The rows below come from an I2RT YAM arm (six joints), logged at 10 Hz.
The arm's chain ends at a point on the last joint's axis. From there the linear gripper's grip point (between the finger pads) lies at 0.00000 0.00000 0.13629 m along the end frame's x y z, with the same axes.
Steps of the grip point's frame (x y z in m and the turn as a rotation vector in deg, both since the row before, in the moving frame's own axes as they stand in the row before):
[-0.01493 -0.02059 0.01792 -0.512 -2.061 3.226]
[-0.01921 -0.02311 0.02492 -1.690 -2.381 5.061]
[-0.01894 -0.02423 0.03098 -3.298 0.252 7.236]
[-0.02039 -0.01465 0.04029 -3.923 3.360 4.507]
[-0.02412 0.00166 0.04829 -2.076 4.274 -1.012]
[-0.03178 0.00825 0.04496 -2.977 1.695 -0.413]
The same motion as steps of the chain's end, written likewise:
[-0.01000 -0.02167 0.01801 -0.512 -2.061 3.226]
[-0.01338 -0.02687 0.02510 -1.690 -2.381 5.061]
[-0.01904 -0.03209 0.03121 -3.298 0.252 7.236]
[-0.02800 -0.02427 0.04084 -3.923 3.360 4.507]
[-0.03432 -0.00318 0.04876 -2.076 4.274 -1.012]
[-0.03583 0.00119 0.04520 -2.977 1.695 -0.413]

